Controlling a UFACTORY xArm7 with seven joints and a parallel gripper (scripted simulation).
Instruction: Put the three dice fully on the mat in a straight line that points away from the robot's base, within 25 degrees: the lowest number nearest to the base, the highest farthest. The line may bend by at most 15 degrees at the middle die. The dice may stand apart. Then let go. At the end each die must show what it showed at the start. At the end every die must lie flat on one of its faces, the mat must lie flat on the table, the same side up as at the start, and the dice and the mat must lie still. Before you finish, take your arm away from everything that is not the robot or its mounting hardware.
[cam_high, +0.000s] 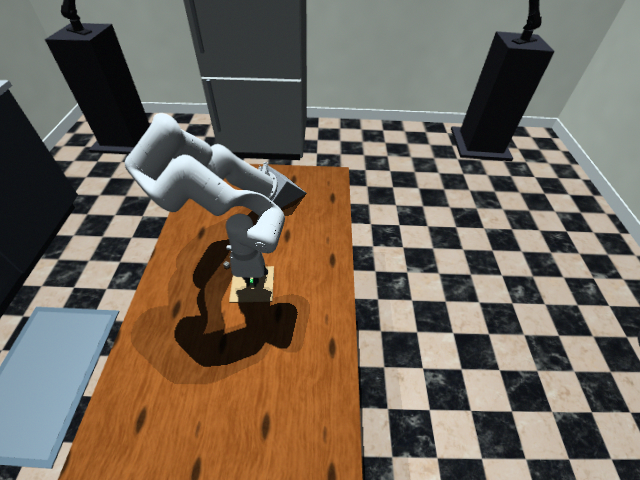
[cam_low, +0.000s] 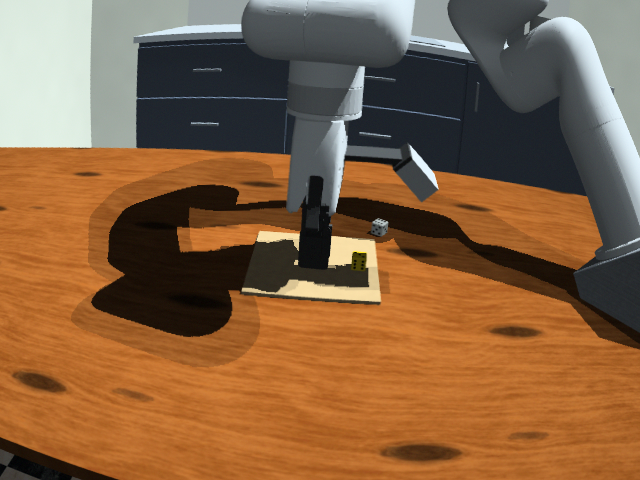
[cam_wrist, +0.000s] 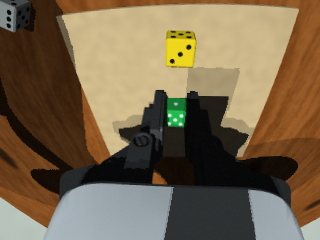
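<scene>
My gripper is now 1 cm above the green die. Also, from my hand: yellow die 5 cm behind, 1 cm below; white die 7 cm behind, 10 cm to the right, 2 cm below; tan mat 2 cm below.
</scene>
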